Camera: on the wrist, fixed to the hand. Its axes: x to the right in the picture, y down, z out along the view.
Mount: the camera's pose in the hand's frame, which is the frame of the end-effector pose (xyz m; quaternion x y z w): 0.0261 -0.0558 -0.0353 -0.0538 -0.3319 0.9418 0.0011
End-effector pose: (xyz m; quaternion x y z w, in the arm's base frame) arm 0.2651 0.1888 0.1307 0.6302 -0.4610 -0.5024 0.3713
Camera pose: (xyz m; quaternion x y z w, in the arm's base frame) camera 0.3130 0.1808 0.0789 -0.6202 -0.6902 0.1152 0.3545
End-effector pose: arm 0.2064 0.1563 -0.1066 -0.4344 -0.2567 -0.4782 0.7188
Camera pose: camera 0.1647 0.1042 -0.0823 -0.4396 0.1960 0.8068 0.3426
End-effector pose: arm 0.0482 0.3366 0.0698 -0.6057 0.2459 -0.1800 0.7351
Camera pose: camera 0.0509 0.2824 0.1155 0.1316 0.3364 0.9063 0.2193
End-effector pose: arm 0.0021 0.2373 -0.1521 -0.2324 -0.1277 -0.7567 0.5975
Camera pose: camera -0.0633 0.2128 -0.1646 -0.4038 0.0611 0.6322 0.6584
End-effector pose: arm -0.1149 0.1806 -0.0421 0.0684 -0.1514 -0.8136 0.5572
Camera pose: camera -0.1641 0.1690 -0.0920 -0.4425 -0.2057 0.4930 0.7203
